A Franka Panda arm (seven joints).
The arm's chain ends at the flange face. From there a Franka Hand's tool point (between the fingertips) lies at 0.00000 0.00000 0.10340 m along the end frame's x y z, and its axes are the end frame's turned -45 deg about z.
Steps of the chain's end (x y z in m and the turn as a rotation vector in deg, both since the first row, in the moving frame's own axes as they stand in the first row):
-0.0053 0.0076 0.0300 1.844 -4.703 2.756
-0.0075 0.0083 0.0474 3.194 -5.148 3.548
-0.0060 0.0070 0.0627 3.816 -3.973 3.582
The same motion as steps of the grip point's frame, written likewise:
-0.0126 -0.0068 0.0296 4.629 -2.022 2.756
-0.0133 -0.0101 0.0468 5.899 -1.382 3.548
-0.0091 -0.0092 0.0622 5.508 -0.111 3.582

